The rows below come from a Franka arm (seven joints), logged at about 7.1 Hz.
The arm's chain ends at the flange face. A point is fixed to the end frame.
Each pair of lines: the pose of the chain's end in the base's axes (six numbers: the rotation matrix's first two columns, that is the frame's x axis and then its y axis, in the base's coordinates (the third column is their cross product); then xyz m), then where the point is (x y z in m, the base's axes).
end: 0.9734, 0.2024, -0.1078, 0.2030, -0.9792, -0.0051, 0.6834, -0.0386, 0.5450
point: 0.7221 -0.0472 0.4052
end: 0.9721, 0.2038, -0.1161, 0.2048, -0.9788, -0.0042, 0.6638, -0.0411, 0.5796
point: 0.7014 -0.0500 0.4395
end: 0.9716, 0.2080, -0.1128, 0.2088, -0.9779, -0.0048, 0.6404, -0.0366, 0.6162
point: 0.6785 -0.0452 0.4762
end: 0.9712, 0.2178, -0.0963, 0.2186, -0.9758, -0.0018, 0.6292, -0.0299, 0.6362
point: 0.6697 -0.0380 0.4969
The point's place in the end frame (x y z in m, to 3 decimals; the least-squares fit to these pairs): 0.051 0.017 0.135
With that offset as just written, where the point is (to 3 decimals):
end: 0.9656, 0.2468, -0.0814, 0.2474, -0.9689, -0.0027, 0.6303, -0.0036, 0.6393
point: 0.673 -0.010 0.501
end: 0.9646, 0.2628, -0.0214, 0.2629, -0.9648, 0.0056, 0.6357, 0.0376, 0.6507
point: 0.687 0.033 0.515
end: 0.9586, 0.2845, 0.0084, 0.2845, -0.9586, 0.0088, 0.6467, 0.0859, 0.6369
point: 0.702 0.083 0.502
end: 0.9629, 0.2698, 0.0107, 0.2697, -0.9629, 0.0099, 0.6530, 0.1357, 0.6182
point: 0.708 0.132 0.484
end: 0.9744, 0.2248, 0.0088, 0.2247, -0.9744, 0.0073, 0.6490, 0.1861, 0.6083
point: 0.704 0.180 0.474
